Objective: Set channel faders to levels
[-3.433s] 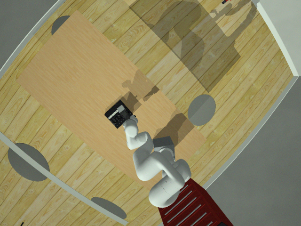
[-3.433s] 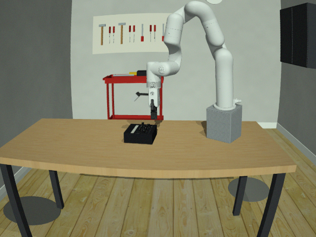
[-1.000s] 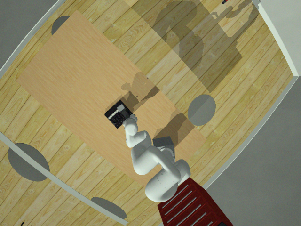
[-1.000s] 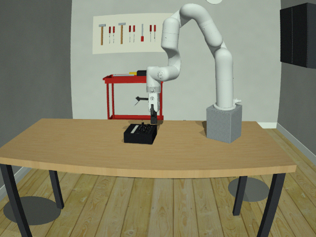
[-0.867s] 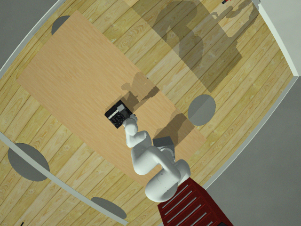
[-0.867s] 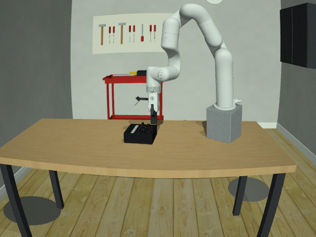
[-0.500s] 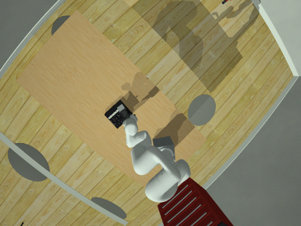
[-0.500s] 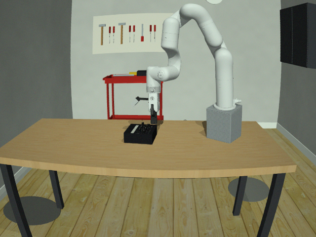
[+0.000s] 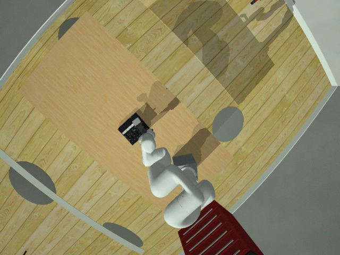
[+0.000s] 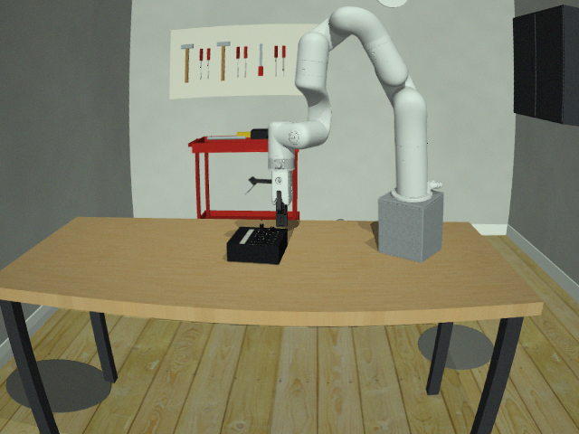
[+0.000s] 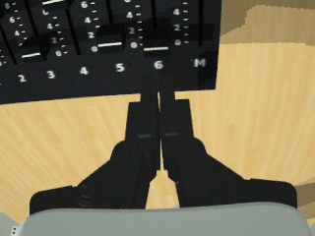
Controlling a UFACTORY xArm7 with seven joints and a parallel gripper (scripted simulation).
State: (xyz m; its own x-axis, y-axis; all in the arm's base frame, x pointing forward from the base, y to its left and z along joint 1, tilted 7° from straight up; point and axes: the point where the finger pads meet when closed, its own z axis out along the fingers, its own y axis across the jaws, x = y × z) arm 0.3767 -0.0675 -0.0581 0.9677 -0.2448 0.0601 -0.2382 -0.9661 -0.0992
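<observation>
The channel 6 fader cap is 30 mm ahead of my hand, 10 mm to the right of it and 30 mm below it. Also, from my hand: master cap 60 mm ahead, 40 mm to the right, 30 mm below; channel 5 cap 40 mm ahead, 10 mm to the left, 30 mm below.
</observation>
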